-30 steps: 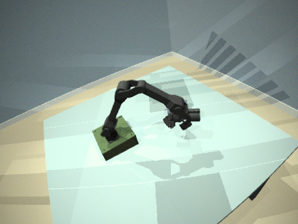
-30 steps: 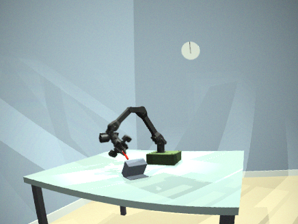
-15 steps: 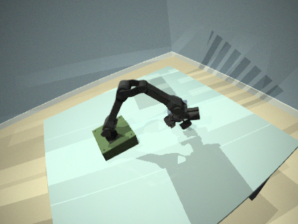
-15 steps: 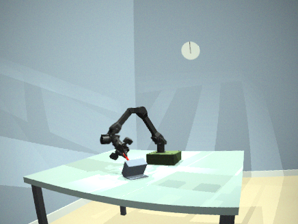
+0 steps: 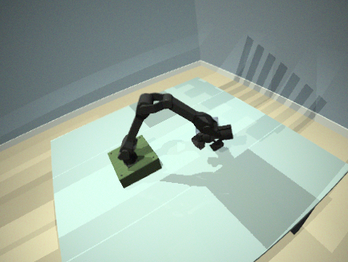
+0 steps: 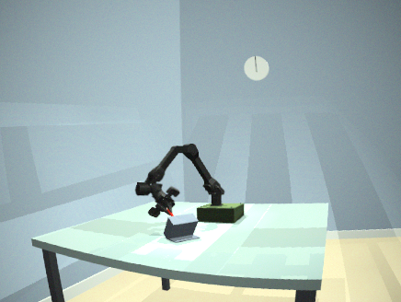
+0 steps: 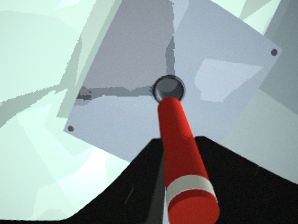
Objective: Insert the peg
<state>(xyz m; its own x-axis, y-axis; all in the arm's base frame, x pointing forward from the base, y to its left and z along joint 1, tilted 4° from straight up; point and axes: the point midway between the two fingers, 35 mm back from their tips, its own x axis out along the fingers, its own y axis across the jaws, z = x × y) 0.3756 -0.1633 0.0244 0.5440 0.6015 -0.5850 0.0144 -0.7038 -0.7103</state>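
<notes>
Now: the grey sloped panel 50 mm ahead of my gripper tip, 60 mm to the left of it and 50 mm below it. Also, from my gripper tip: red peg 10 mm behind, 10 mm to the right, 10 mm above.
</notes>
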